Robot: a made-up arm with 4 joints.
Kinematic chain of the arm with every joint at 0, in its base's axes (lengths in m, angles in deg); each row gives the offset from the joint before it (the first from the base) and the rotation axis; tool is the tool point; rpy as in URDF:
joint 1: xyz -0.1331 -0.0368 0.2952 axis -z
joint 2: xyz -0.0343 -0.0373 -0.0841 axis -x
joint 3: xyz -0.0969 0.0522 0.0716 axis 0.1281 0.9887 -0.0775
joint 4: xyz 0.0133 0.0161 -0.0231 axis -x
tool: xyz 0.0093 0.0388 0.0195 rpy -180 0 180
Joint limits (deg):
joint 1: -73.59..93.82
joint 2: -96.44..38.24
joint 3: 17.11..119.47
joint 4: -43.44..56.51
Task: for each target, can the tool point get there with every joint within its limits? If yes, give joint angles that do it. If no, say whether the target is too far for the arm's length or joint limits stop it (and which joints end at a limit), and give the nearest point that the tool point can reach.
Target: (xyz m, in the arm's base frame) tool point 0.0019 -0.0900 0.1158
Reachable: no: joint limits stop it (at a limit: joint 1, joint 2, joint 3) | nearest point -0.0424 0.0691 0.1856 | short by 0.179 m
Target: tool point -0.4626 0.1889 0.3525
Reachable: no: too far | nearest point -0.3035 0.0799 0.3192 | short by 0.196 m
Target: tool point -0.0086 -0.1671 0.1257
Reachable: no: joint limits stop it (at a limit: joint 1, joint 2, joint 3, joint 4) | nearest point -0.0386 -0.1726 0.2832 | short by 0.160 m
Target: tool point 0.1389 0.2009 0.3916
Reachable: no: too far | nearest point -0.0420 0.1233 0.2835 | short by 0.225 m
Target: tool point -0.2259 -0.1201 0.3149
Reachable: yes | joints -53.05 -39.12 34.07 29.20
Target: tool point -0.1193 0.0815 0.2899
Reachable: yes | joints 75.17 -15.16 74.32 -15.99
